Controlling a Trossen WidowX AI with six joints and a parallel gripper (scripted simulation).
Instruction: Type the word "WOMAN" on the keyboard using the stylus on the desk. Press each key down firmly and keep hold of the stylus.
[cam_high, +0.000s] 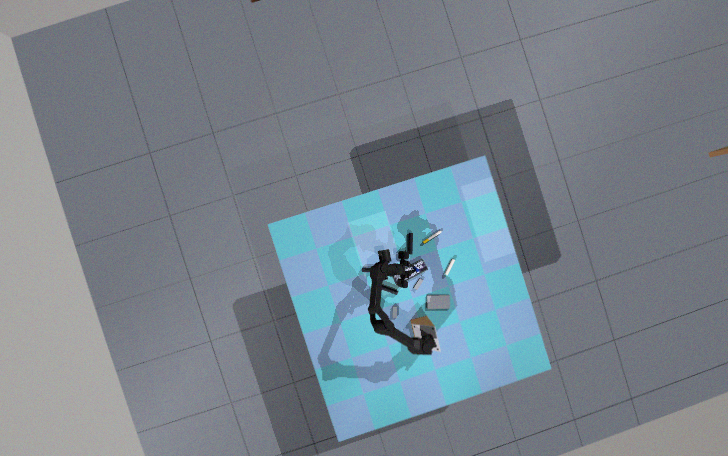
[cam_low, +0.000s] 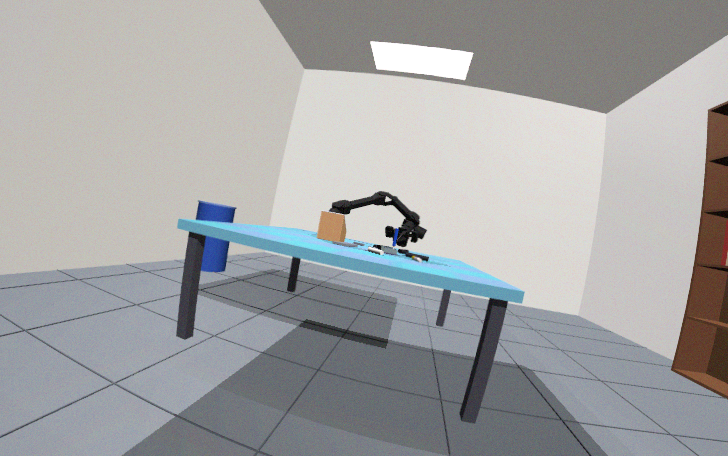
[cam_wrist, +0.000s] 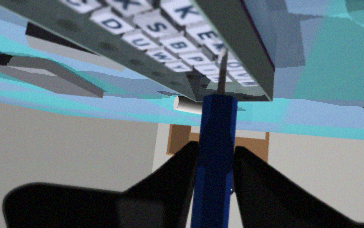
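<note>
Right now my gripper tip is 6 cm above the M key. Round my gripper tip: O key: 2 cm to the right, 6 cm below; stylus tip: 5 cm below; stylus: 1 cm below.
</note>
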